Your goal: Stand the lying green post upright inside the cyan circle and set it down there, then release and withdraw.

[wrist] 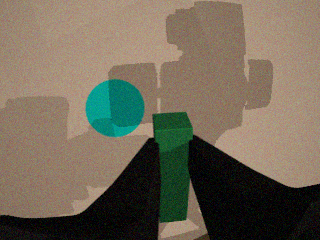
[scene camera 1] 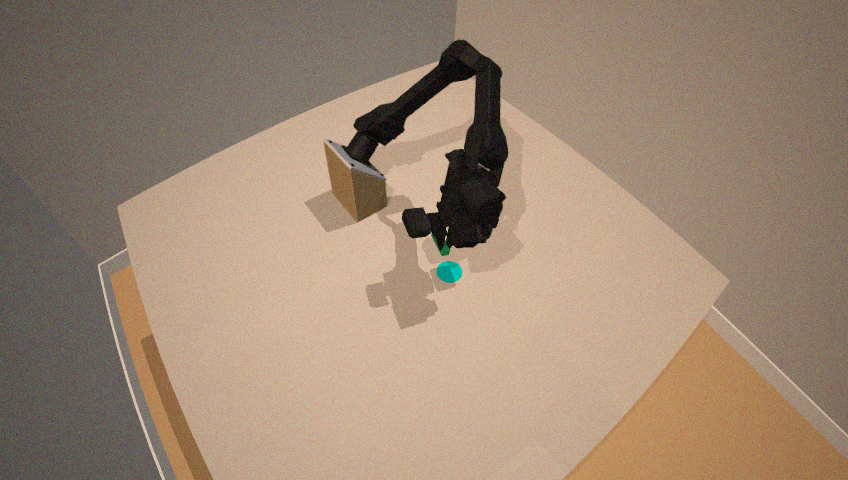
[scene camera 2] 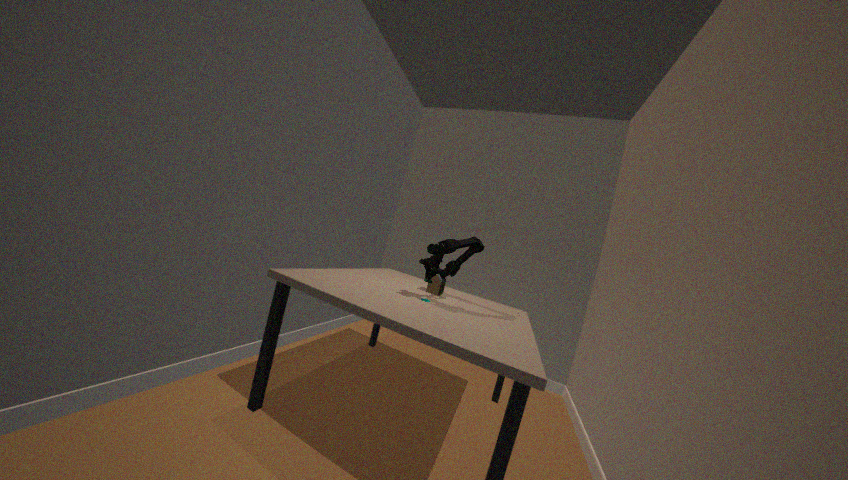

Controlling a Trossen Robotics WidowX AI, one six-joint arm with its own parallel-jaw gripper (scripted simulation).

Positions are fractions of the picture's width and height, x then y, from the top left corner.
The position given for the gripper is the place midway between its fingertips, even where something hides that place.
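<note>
The gripper (scene camera 1: 0.52, 0.52), (wrist: 0.54, 0.60) holds a green post (wrist: 0.54, 0.55). A cyan circle (wrist: 0.36, 0.45) is part of the scene too.
</note>
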